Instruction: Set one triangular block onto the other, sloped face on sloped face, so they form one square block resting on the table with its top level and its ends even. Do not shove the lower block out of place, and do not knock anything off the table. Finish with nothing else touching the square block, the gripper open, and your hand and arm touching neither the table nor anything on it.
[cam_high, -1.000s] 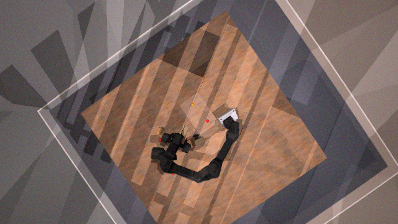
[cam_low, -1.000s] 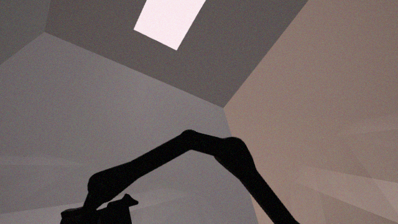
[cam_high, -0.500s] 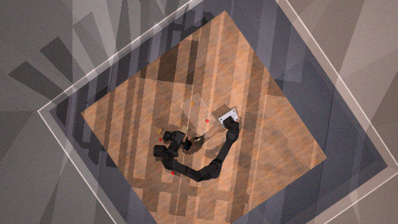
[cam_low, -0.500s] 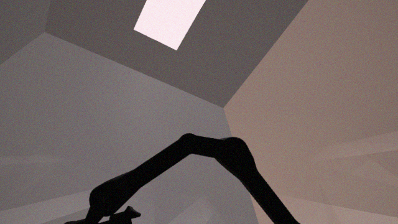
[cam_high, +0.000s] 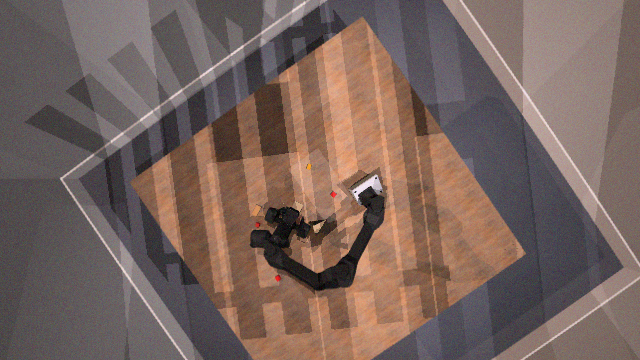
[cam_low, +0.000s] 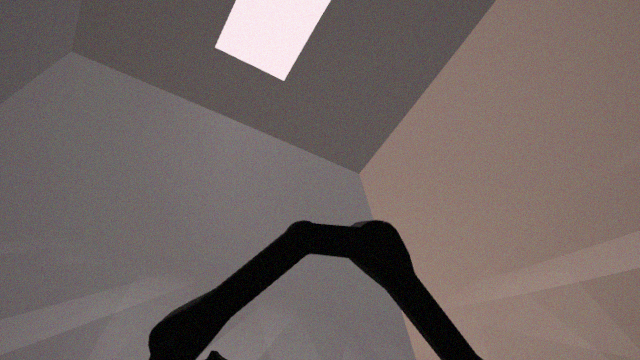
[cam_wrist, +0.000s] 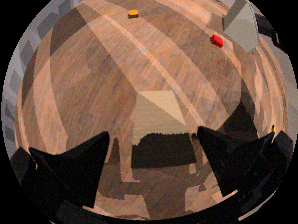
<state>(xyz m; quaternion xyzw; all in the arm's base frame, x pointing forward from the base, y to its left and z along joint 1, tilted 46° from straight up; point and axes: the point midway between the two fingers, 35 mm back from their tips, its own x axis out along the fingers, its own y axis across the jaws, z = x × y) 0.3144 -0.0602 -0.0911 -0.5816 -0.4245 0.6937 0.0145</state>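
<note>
My gripper tip is now 1 cm above the tan triangular block.
</note>
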